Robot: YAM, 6 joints.
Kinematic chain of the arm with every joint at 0, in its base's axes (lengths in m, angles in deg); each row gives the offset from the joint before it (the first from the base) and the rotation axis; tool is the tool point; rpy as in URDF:
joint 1: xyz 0 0 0.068 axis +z
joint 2: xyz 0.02 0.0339 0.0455 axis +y
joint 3: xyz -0.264 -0.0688 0 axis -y
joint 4: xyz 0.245 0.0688 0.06 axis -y
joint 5: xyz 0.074 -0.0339 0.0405 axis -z
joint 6: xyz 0.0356 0 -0.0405 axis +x
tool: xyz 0 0 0 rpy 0 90 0
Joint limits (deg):
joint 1: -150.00..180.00
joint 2: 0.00..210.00
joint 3: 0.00..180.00
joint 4: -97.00..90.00
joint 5: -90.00..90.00
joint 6: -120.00..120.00
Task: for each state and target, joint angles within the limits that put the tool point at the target. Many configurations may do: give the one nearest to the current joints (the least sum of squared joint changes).
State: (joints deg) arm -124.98 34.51 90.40 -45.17 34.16 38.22
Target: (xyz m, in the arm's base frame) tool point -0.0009 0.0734 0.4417
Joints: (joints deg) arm -108.10 16.43 78.07 -56.25 41.66 38.22
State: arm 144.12 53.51 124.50 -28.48 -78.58 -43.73
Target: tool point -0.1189 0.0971 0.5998
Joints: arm 127.73 71.64 115.98 -29.15 -76.46 -43.73
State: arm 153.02 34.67 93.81 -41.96 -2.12 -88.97
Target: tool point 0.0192 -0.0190 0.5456
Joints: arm 147.61 35.05 95.84 -40.78 -9.31 -88.97
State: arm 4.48 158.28 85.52 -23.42 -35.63 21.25
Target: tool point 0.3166 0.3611 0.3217
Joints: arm 46.05 116.83 107.84 -19.47 -39.62 21.25
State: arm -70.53 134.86 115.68 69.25 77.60 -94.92
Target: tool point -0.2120 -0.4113 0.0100
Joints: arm -112.88 152.83 79.76 67.82 83.43 -94.92
